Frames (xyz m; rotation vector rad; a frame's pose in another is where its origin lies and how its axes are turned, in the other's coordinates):
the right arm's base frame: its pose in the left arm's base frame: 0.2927 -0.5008 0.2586 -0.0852 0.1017 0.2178
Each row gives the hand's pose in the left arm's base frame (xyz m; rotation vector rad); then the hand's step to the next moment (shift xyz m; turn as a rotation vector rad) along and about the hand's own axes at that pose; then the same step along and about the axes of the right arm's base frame.
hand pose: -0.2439 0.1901 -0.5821 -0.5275 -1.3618 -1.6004
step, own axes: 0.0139 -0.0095 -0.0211 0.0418 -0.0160 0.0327
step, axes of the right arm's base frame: -0.0146 -0.0225 -0.0032 -0.0407 0.0199 0.0319
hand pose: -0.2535 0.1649 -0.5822 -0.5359 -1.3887 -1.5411
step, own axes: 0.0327 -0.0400 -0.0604 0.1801 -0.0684 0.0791
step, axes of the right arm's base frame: -0.0458 -0.0622 -0.0187 -0.1693 0.0275 0.1181
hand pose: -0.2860 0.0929 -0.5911 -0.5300 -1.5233 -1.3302
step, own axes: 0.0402 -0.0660 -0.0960 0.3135 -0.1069 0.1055
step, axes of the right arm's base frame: -0.0566 -0.1075 -0.0209 -0.2785 0.0176 0.2073
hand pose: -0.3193 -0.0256 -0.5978 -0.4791 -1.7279 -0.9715
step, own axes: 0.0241 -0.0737 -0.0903 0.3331 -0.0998 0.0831
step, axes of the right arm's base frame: -0.0334 -0.1140 -0.0066 -0.2737 -0.0023 0.2300
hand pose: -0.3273 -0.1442 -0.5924 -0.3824 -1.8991 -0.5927
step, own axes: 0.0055 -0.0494 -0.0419 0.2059 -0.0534 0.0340
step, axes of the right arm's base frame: -0.0103 -0.0642 0.0014 -0.1536 -0.0087 0.1508
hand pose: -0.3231 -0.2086 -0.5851 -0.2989 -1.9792 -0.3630
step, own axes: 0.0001 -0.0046 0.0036 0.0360 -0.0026 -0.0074
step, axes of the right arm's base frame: -0.0050 -0.0016 -0.0026 -0.0141 -0.0039 0.0338
